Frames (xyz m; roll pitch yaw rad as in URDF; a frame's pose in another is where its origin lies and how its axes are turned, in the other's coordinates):
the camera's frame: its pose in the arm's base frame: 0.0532 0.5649 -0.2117 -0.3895 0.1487 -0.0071
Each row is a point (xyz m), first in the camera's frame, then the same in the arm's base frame.
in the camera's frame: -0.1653 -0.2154 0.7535
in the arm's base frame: 0.0057 0.6521 0.5830
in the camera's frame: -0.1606 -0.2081 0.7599
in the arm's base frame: 0.0109 0.6612 0.5855
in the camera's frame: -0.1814 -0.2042 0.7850
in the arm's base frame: -0.0063 0.6745 0.6100
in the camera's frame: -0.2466 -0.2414 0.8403
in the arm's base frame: -0.0612 0.6615 0.6843
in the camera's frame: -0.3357 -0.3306 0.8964
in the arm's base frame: -0.1371 0.6008 0.7823
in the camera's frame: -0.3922 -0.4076 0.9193
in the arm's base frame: -0.1859 0.5386 0.8405
